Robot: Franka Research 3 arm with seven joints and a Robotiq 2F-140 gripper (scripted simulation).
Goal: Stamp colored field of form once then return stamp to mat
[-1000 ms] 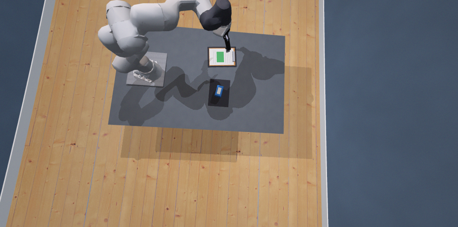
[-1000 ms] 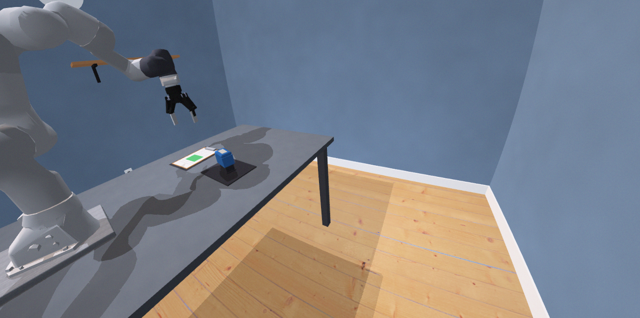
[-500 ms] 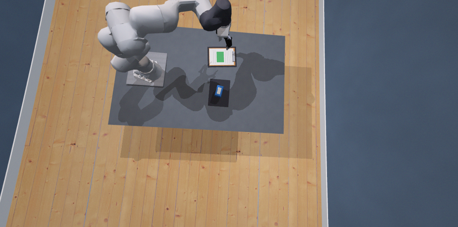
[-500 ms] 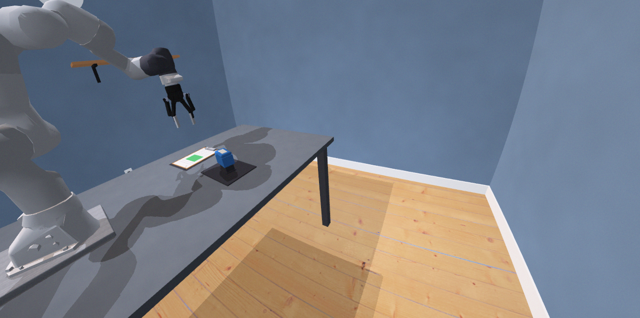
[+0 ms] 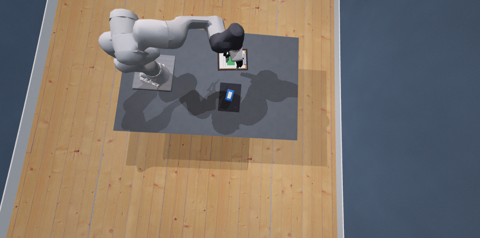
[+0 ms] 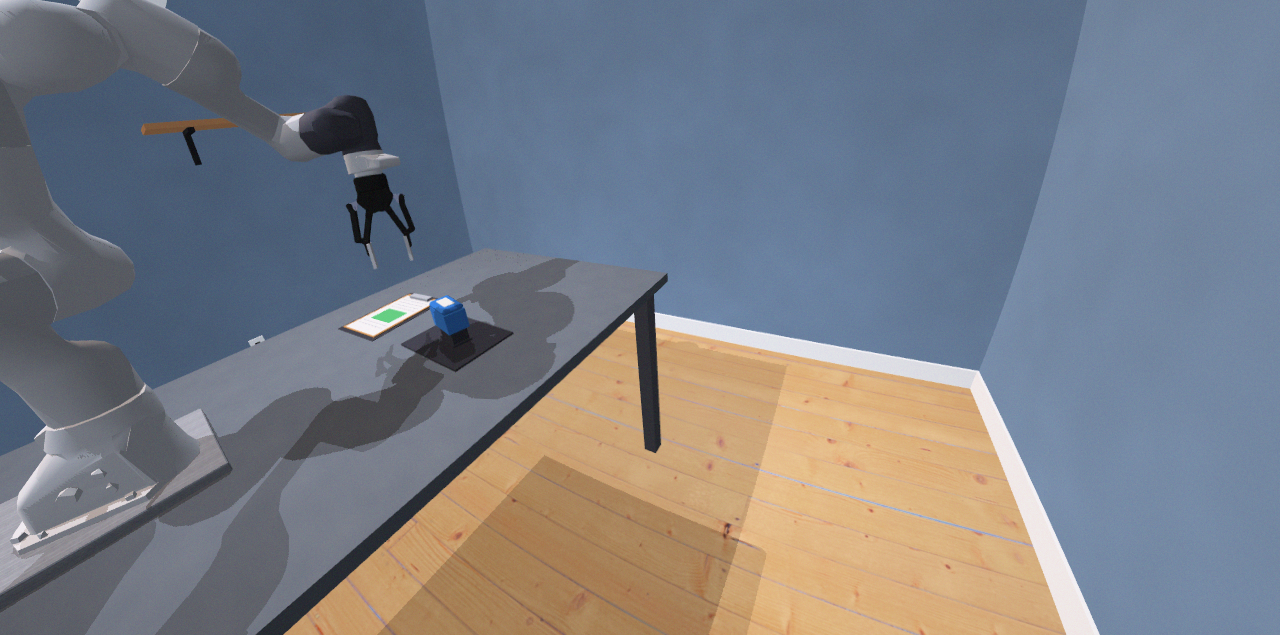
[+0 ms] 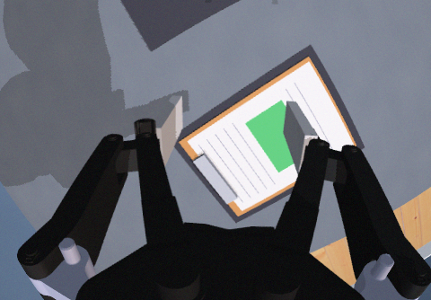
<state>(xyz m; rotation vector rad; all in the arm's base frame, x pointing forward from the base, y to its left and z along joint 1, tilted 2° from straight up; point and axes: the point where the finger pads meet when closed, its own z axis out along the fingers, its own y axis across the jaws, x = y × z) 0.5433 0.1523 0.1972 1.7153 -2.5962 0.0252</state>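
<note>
Now: hand 20 mm short of the blue stamp, 210 mm to the left of it and 150 mm above it. From my hand the other things lie so: dark mat: 20 mm ahead, 210 mm to the right, 200 mm below; then form: 10 mm behind, 110 mm to the left, 190 mm below.
</note>
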